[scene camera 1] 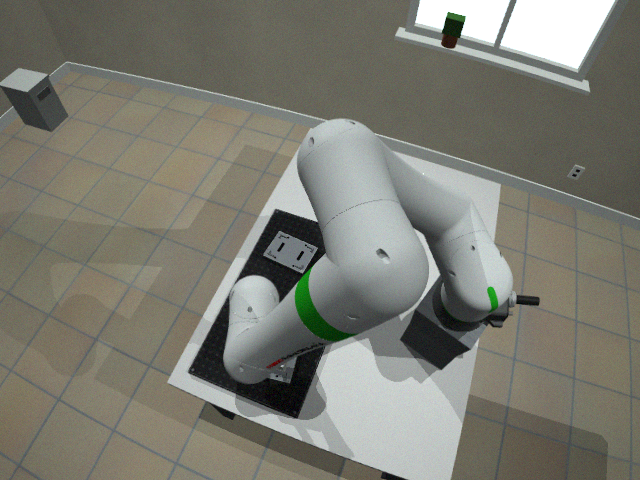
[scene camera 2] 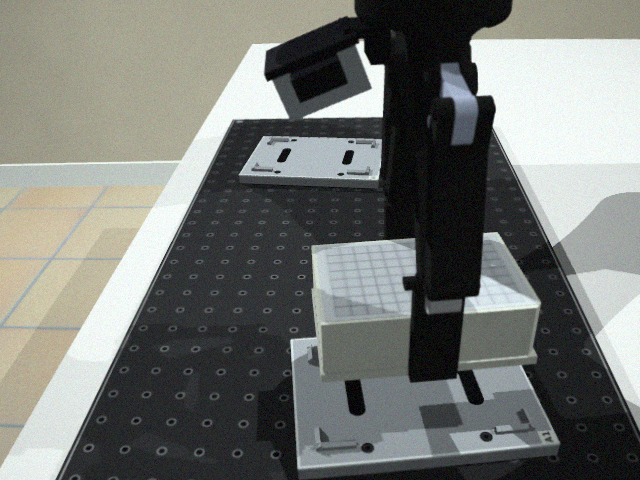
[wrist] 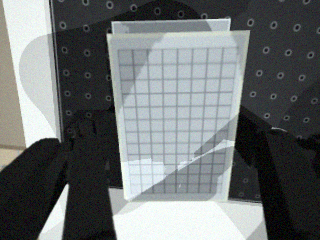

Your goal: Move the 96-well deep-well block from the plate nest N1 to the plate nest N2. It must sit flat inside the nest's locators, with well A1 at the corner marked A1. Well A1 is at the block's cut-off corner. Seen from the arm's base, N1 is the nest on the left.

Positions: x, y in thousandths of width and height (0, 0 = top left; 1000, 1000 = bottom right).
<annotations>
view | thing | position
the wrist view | gripper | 542, 473
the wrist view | white 96-well deep-well block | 555, 398
</annotations>
